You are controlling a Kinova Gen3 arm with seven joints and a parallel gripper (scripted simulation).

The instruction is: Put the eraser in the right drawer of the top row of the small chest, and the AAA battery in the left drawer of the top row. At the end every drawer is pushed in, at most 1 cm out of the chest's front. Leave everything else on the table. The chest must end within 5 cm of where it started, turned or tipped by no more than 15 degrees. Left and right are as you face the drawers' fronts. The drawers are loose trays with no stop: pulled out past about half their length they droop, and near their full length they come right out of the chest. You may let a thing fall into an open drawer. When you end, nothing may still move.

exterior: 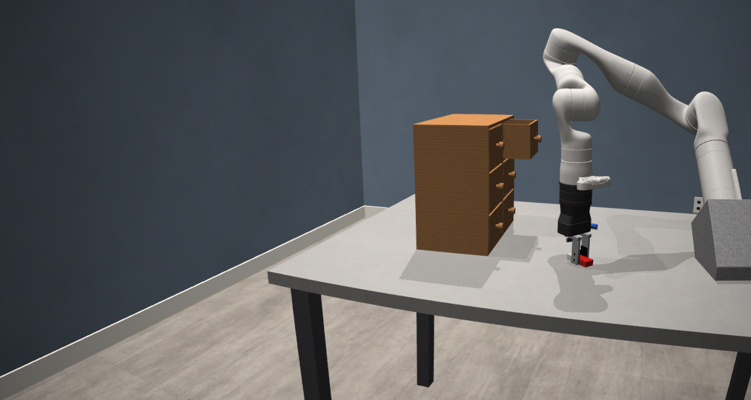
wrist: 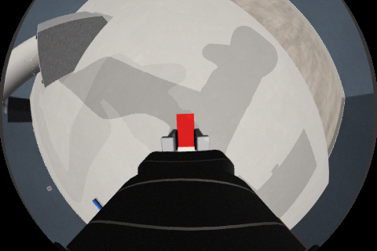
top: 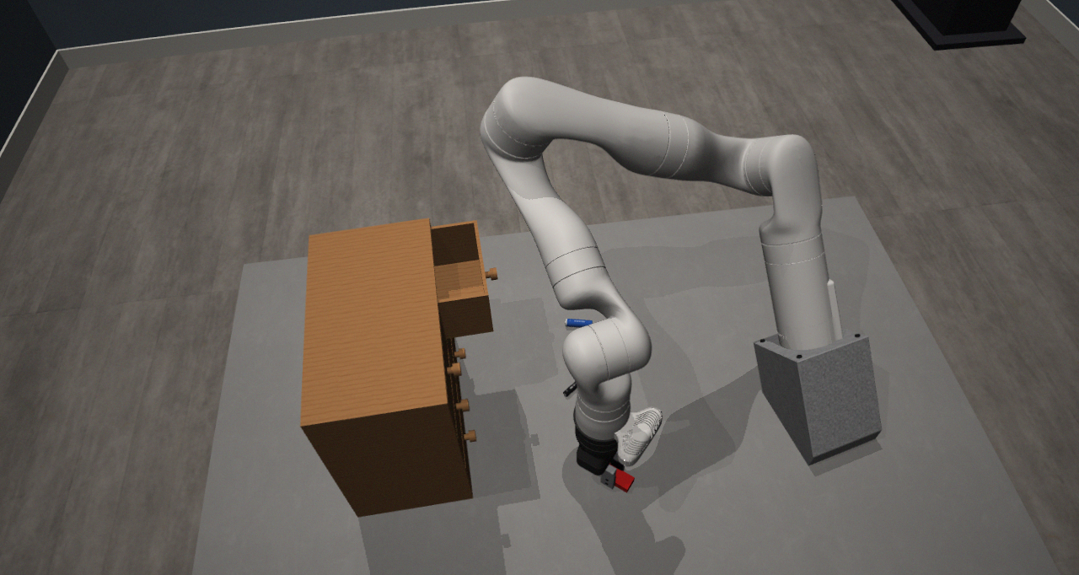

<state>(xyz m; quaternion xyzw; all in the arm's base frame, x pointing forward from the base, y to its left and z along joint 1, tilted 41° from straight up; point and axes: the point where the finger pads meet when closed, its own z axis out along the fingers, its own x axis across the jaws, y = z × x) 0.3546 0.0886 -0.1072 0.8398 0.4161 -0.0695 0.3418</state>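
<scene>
Right now my hand is 170 mm to the left of the thin black battery, 30 mm short of it and 20 mm above it. Also, from my hand: thicker blue battery: 300 mm to the right, 20 mm below; white eraser: 10 mm below.
</scene>
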